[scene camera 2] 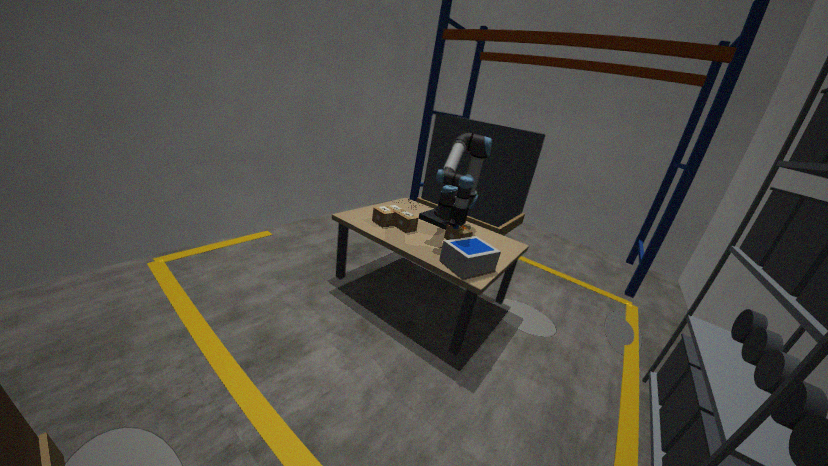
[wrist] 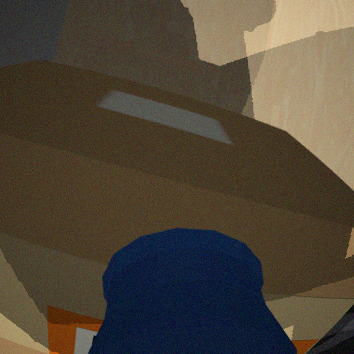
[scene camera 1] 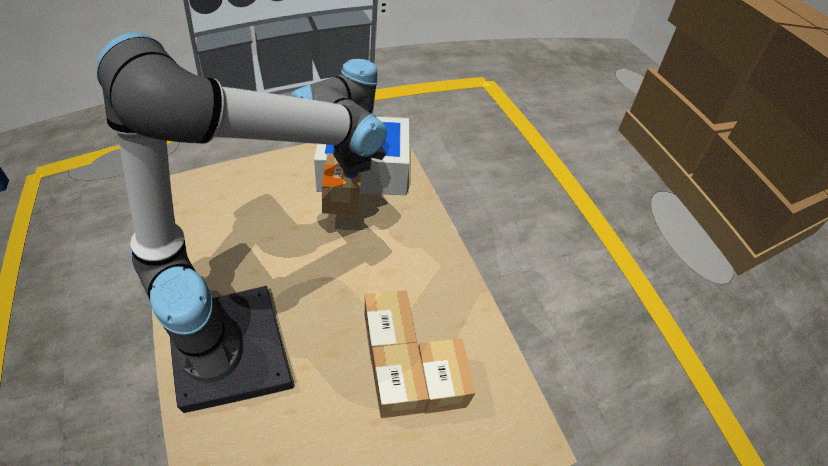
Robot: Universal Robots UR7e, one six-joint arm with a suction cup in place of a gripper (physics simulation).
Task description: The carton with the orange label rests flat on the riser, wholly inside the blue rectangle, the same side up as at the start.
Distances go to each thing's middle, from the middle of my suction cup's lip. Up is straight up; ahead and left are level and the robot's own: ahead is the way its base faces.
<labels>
Right now the riser [scene camera 1: 389, 176] is 150 mm to the left of my suction cup, 100 mm below it and 100 mm ahead of it.
</labels>
